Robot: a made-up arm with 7 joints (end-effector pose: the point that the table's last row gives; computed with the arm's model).
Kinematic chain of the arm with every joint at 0, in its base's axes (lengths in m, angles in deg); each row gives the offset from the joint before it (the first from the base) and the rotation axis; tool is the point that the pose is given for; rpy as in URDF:
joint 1: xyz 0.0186 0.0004 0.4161 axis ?
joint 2: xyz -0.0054 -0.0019 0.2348 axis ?
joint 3: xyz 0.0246 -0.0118 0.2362 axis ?
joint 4: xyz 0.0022 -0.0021 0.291 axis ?
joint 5: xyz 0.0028 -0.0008 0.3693 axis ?
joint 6: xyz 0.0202 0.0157 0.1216 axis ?
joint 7: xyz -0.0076 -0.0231 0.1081 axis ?
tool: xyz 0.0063 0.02 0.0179 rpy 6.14 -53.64 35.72
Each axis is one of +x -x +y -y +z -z.
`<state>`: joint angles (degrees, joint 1 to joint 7).
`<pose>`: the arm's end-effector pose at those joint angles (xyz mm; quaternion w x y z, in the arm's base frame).
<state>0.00 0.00 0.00 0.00 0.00 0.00 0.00</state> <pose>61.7 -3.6 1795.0 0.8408 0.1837 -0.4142 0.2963</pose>
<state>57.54 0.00 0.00 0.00 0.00 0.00 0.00</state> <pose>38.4 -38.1 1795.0 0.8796 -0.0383 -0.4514 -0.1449</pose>
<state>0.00 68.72 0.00 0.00 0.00 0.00 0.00</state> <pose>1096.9 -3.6 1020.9 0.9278 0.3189 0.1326 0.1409</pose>
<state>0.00 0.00 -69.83 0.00 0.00 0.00 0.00</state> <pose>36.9 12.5 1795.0 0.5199 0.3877 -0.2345 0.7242</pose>
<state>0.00 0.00 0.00 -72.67 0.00 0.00 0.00</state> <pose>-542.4 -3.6 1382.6 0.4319 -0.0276 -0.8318 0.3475</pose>
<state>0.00 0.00 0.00 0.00 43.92 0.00 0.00</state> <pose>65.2 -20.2 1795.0 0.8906 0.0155 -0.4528 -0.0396</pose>
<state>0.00 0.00 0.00 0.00 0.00 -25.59 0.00</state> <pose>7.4 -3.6 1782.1 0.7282 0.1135 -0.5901 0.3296</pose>
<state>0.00 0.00 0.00 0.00 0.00 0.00 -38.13</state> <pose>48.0 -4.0 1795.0 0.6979 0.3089 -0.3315 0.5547</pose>
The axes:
joint 1: -z
joint 2: +y
joint 3: -z
joint 4: +y
joint 5: -z
joint 6: +y
joint 7: -z

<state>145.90 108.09 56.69 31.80 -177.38 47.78 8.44</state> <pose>-897.4 -385.7 191.7 0.2630 0.4920 -0.8272 -0.0670</pose>
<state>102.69 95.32 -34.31 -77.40 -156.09 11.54 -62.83</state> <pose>-477.1 -582.1 1065.6 0.1700 0.2042 -0.1148 0.9572</pose>
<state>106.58 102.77 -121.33 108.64 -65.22 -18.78 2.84</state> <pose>381.1 -517.6 833.2 0.1333 -0.8804 0.0725 -0.4493</pose>
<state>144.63 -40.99 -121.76 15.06 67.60 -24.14 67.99</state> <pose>725.5 369.1 1453.1 0.3921 -0.7638 -0.3193 -0.4012</pose>
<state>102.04 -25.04 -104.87 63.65 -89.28 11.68 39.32</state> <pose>615.8 379.7 1304.3 0.7780 0.4344 0.2864 0.3521</pose>
